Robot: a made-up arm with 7 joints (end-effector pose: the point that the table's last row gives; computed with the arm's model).
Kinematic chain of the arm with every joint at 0, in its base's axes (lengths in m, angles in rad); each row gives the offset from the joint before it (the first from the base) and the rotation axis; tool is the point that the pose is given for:
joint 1: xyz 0 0 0.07 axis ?
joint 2: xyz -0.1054 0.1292 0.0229 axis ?
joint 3: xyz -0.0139 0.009 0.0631 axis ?
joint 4: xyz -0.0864 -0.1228 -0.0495 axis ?
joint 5: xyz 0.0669 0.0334 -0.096 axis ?
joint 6: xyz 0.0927 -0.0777 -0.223 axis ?
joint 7: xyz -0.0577 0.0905 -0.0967 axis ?
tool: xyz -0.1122 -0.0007 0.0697
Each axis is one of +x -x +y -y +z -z.
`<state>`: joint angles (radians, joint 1 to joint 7).
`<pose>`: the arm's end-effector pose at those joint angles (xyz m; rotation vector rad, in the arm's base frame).
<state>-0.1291 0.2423 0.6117 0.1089 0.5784 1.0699 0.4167</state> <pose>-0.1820 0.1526 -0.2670 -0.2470 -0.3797 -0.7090</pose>
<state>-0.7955 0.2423 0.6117 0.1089 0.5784 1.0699 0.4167</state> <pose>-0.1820 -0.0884 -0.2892 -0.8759 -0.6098 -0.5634</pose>
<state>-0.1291 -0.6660 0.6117 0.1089 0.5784 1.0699 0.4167</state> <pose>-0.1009 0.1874 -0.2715 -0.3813 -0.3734 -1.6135</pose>
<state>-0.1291 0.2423 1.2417 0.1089 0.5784 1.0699 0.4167</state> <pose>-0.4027 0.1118 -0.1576 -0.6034 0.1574 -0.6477</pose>
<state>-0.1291 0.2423 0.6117 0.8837 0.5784 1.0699 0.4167</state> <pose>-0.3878 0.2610 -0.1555 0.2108 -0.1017 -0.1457</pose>
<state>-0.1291 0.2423 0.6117 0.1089 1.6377 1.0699 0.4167</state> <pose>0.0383 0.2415 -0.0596 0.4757 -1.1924 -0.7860</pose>
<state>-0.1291 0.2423 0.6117 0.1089 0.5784 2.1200 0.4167</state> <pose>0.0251 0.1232 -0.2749 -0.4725 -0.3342 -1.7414</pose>
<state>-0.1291 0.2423 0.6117 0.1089 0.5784 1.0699 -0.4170</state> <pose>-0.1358 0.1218 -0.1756 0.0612 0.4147 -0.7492</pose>
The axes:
joint 1: +x
joint 2: +z
joint 3: +y
joint 4: +z
joint 5: -y
joint 6: -z
joint 7: -y

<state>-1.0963 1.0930 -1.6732 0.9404 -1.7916 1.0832 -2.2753</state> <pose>0.3397 0.0410 -0.1580 -0.9534 0.9833 -1.3102</pose>
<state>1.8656 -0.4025 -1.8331 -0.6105 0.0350 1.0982 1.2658</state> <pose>0.2933 -0.3035 -0.1845 0.2040 -0.4577 2.7926</pose>
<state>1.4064 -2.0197 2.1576 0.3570 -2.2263 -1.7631 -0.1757</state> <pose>-0.4486 -0.1760 0.3556 -0.4690 0.8928 -0.1059</pose>
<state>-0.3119 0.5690 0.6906 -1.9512 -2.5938 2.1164 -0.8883</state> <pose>-0.2378 0.1556 0.0579 0.2514 -1.0584 1.1929</pose>
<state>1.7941 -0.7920 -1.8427 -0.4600 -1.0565 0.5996 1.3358</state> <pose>0.2680 0.1111 0.0082 0.2184 0.0155 -2.4151</pose>
